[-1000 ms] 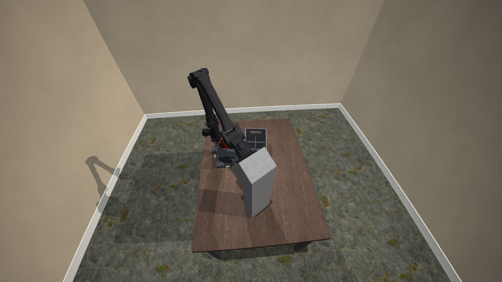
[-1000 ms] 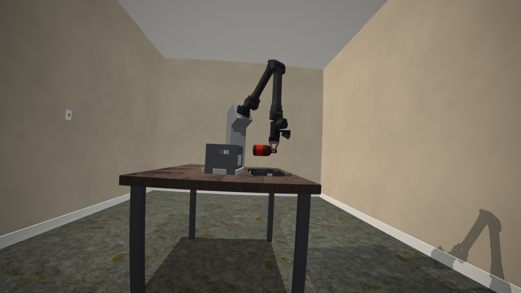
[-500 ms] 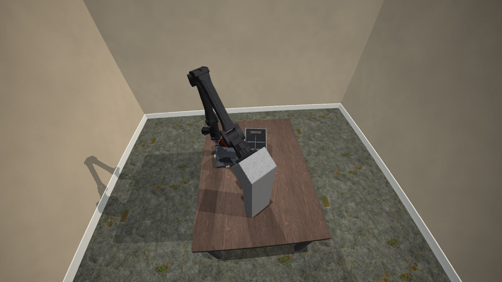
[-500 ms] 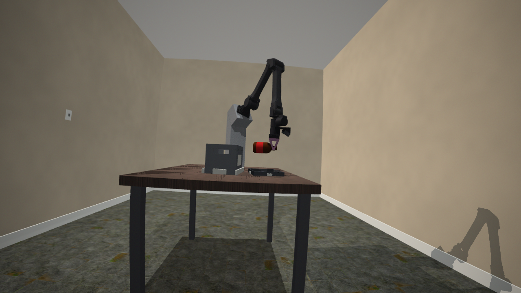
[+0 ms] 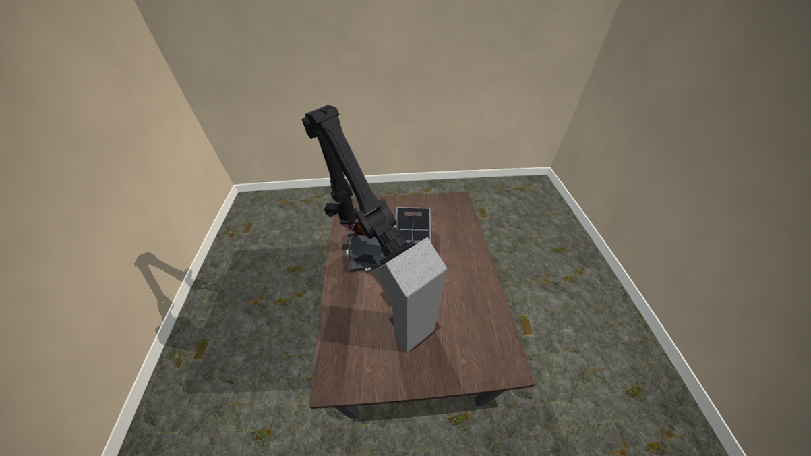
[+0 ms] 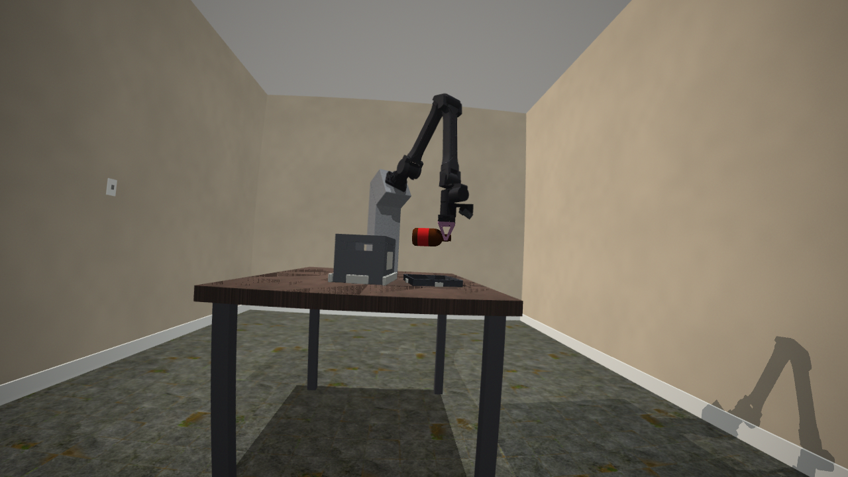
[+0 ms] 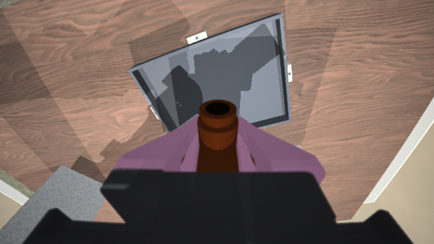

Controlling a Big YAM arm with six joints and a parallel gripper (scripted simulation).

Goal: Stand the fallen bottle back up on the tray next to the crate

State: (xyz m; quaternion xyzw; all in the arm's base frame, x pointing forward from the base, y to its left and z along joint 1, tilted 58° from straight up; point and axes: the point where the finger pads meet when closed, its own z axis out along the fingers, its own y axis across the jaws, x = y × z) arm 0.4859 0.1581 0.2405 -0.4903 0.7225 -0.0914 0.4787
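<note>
Right now my hand is 10 mm past the brown bottle and 50 mm to the left of it. Round my hand: dark grey tray 10 mm behind, 50 mm to the right, 170 mm below; dark crate 30 mm ahead, 310 mm to the right, 100 mm below.
</note>
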